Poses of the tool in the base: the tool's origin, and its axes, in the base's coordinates. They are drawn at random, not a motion.
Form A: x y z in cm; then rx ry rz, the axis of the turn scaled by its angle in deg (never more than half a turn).
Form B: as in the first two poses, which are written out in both.
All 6 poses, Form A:
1: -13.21, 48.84, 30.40, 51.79, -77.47, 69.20
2: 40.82, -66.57, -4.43, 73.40, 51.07, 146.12
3: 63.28, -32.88, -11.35, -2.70, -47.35, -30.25
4: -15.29, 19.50, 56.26, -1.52, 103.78, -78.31
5: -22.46, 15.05, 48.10, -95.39, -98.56, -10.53
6: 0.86, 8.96, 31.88, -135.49, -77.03, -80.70
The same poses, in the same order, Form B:
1: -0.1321, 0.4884, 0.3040, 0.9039, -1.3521, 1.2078
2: 0.4082, -0.6657, -0.0443, 1.2811, 0.8913, 2.5503
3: 0.6328, -0.3288, -0.1135, -0.0471, -0.8264, -0.5280
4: -0.1529, 0.1950, 0.5626, -0.0265, 1.8113, -1.3668
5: -0.2246, 0.1505, 0.4810, -1.6649, -1.7202, -0.1838
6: 0.0086, 0.0896, 0.3188, -2.3647, -1.3444, -1.4085
